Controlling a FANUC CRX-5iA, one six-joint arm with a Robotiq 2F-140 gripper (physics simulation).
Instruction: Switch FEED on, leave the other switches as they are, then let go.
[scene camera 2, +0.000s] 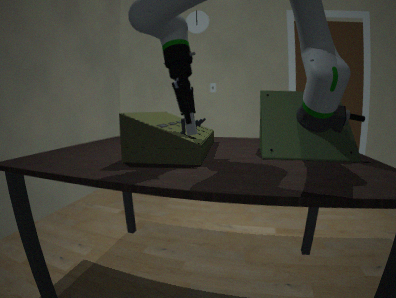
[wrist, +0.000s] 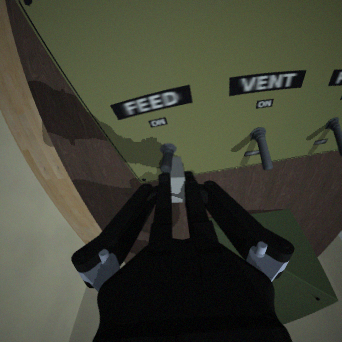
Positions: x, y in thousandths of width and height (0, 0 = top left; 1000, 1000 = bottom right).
Scene:
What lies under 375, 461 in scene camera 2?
A switch box.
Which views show the gripper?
Scene camera 2 and the wrist view: all of them.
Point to the gripper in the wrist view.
513, 487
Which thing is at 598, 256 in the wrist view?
A switch box.

